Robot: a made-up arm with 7 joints. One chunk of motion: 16 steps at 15 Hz.
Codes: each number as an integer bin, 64 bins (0 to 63) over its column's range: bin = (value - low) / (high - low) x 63, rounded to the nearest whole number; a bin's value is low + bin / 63 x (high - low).
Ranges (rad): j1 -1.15..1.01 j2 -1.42..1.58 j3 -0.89..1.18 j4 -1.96..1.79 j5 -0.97..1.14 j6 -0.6..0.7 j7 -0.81..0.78
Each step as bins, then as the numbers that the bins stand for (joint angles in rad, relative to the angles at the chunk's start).
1 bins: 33 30 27 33 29 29 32
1 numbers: -0.0186 0.0086 -0.0029 0.0043 0.0013 -0.0016 -0.0024
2 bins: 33 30 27 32 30 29 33
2 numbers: -0.0186 0.0086 -0.0029 -0.0552 0.0348 -0.0016 0.0229
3 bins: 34 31 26 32 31 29 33
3 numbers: 0.0157 0.0562 -0.0357 -0.0552 0.0683 -0.0016 0.0229
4 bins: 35 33 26 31 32 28 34
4 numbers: 0.0500 0.1514 -0.0357 -0.1148 0.1017 -0.0222 0.0481
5 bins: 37 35 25 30 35 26 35
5 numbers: 0.1186 0.2467 -0.0686 -0.1743 0.2022 -0.0635 0.0733
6 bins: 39 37 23 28 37 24 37
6 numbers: 0.1871 0.3419 -0.1343 -0.2933 0.2692 -0.1048 0.1238
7 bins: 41 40 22 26 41 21 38
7 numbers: 0.2557 0.4848 -0.1671 -0.4124 0.4032 -0.1667 0.1490
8 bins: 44 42 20 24 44 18 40
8 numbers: 0.3586 0.5800 -0.2329 -0.5314 0.5037 -0.2286 0.1995
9 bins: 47 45 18 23 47 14 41
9 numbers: 0.4614 0.7229 -0.2986 -0.5910 0.6041 -0.3111 0.2248
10 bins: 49 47 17 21 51 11 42
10 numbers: 0.5300 0.8181 -0.3314 -0.7100 0.7381 -0.3730 0.2500
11 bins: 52 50 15 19 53 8 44
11 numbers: 0.6329 0.9610 -0.3971 -0.8290 0.8051 -0.4349 0.3005
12 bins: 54 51 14 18 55 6 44
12 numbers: 0.7014 1.0086 -0.4300 -0.8886 0.8721 -0.4762 0.3005
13 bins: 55 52 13 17 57 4 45
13 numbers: 0.7357 1.0562 -0.4629 -0.9481 0.9390 -0.5175 0.3257
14 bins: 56 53 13 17 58 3 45
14 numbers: 0.7700 1.1038 -0.4629 -0.9481 0.9725 -0.5381 0.3257
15 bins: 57 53 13 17 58 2 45
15 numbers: 0.8043 1.1038 -0.4629 -0.9481 0.9725 -0.5587 0.3257
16 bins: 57 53 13 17 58 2 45
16 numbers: 0.8043 1.1038 -0.4629 -0.9481 0.9725 -0.5587 0.3257
